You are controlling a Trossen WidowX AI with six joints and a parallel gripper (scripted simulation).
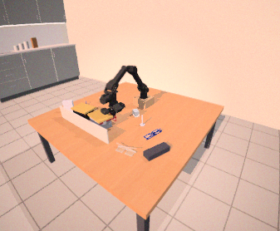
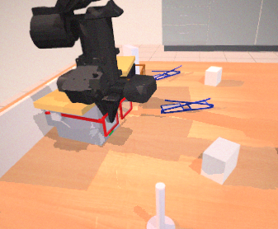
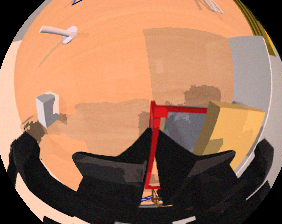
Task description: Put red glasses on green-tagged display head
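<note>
My gripper tip is 6 cm short of the grey display head, 4 cm to the left of it and 1 cm above it. From my gripper tip the other things lie so: long white panel 20 cm ahead, 14 cm to the right, 1 cm below; then thin white post 16 cm to the left, 14 cm behind, 4 cm below; then dark case 45 cm to the left, 4 cm below, 3 cm ahead.
</note>
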